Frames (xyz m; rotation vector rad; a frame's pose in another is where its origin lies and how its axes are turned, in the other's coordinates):
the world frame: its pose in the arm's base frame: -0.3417 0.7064 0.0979 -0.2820 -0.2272 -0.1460
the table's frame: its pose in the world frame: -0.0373 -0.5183 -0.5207 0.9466 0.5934 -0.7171
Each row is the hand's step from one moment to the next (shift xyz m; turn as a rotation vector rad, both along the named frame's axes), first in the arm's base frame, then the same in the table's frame.
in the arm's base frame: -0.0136 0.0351 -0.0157 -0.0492 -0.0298 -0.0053
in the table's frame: -0.0217 -0.0031 -0.0344 -0.0157 -0.0506 0.0229
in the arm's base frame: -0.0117 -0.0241 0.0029 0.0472 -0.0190 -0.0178
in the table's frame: 0.0037 -0.0171 0.0205 0.0516 0.0150 -0.0039
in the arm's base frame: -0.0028 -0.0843 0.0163 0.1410 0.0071 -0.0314
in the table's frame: 0.0369 -0.0296 0.0717 0.1092 0.0849 -0.0422
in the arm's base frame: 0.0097 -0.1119 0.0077 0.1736 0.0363 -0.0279
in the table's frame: 0.0648 -0.0377 0.0840 0.1145 0.1225 -0.0641
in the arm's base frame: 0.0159 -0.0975 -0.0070 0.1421 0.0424 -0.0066
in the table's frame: 0.0679 -0.0353 0.0629 0.0794 0.1149 -0.0503
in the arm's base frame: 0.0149 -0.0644 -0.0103 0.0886 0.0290 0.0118
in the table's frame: 0.0505 -0.0234 0.0371 0.0408 0.0817 -0.0221
